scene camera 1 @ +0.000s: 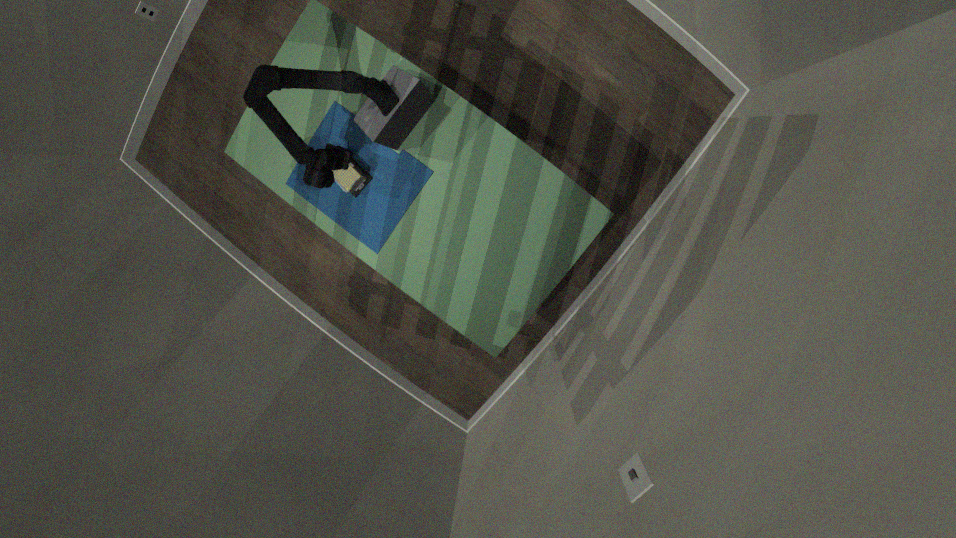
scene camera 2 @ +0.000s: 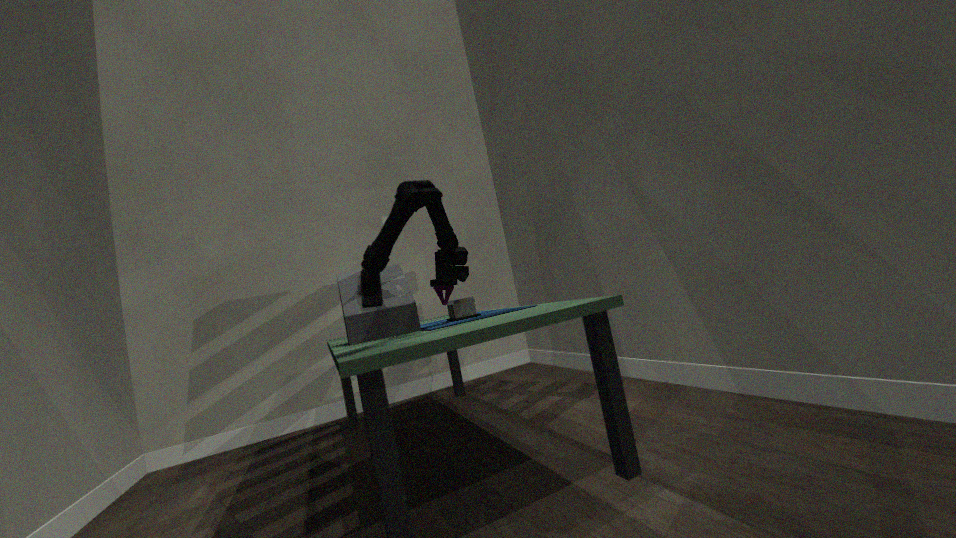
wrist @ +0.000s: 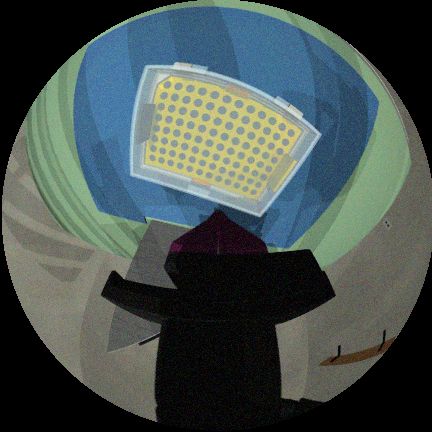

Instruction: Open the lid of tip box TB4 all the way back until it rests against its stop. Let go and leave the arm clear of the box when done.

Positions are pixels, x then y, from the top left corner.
Labels:
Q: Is my gripper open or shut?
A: Shut.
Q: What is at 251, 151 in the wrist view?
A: A clear lid.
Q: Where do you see a blue mat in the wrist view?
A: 333, 97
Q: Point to a blue mat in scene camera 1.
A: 397, 179

